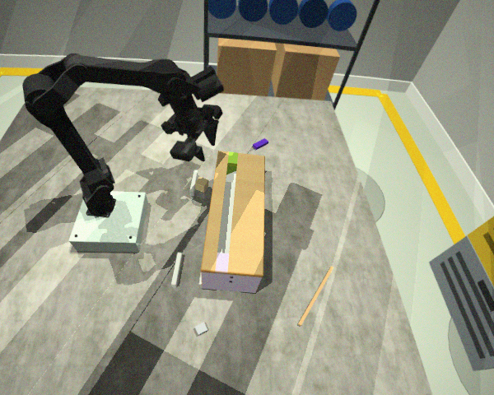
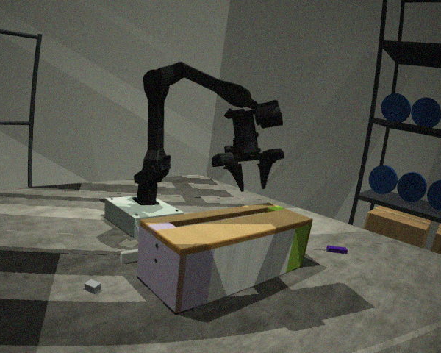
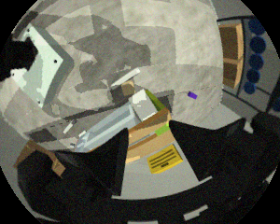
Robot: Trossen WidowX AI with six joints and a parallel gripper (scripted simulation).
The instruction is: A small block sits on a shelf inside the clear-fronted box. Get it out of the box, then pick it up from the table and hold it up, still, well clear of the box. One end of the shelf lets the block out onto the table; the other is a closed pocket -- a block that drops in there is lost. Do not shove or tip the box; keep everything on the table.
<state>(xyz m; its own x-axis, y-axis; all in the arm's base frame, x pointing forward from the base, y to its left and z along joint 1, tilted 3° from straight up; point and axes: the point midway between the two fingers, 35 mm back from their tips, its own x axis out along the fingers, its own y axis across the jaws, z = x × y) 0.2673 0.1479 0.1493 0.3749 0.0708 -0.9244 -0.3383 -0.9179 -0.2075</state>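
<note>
The tan block is 2 cm behind my gripper tip and 14 cm below it. Also, from my gripper tip: box: 6 cm ahead, 15 cm to the right, 10 cm below; purple block: 17 cm ahead, 23 cm to the left, 15 cm below; grey cube: 4 cm ahead, 44 cm to the right, 15 cm below.
</note>
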